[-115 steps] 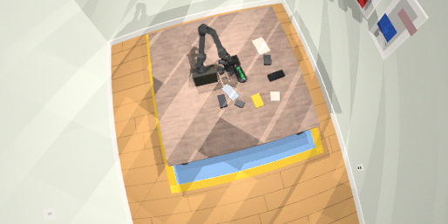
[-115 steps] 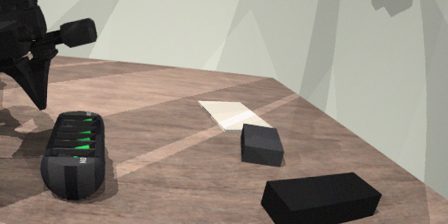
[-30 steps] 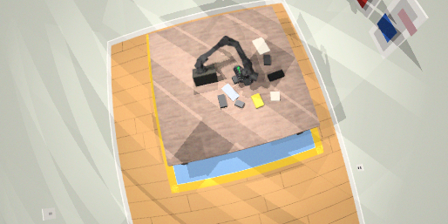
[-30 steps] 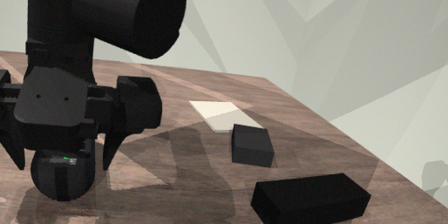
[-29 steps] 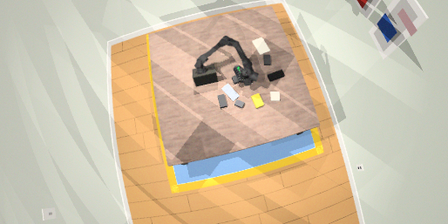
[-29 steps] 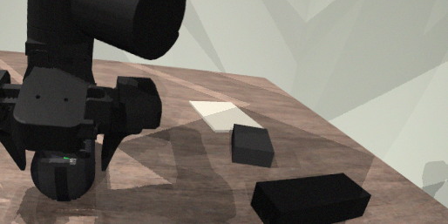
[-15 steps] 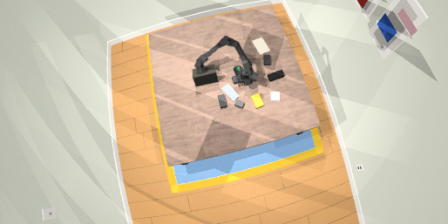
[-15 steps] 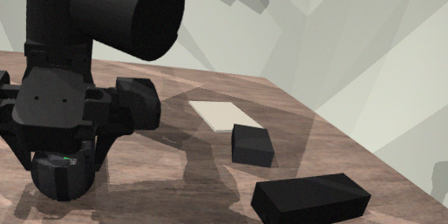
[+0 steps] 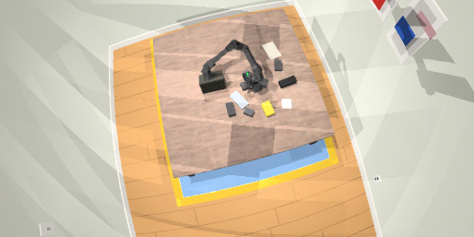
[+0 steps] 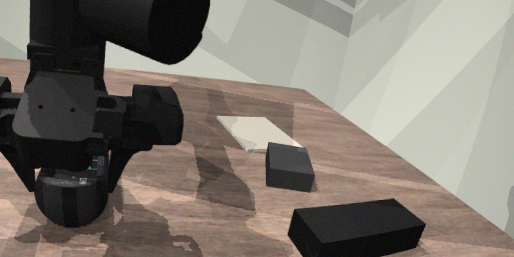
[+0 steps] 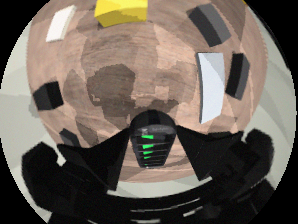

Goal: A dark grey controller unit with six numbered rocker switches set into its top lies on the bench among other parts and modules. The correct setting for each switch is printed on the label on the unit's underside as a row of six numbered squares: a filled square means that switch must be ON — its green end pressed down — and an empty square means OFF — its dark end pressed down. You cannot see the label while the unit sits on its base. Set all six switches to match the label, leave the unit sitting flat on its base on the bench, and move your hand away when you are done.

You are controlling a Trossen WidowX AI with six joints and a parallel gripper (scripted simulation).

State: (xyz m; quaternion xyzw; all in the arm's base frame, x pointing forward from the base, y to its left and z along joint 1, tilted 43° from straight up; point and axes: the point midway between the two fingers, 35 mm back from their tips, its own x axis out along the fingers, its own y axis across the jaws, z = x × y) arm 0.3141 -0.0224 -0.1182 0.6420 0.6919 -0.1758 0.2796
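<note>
Right now the pale grey plate is 12 cm behind my gripper tip, 8 cm to the right of it and 3 cm below it. Round my gripper tip: yellow block 21 cm to the right, 7 cm ahead, 2 cm below; then long black block 29 cm ahead, 3 cm to the right, 2 cm below; then dark grey block 26 cm ahead, 13 cm to the left, 2 cm below.
</note>
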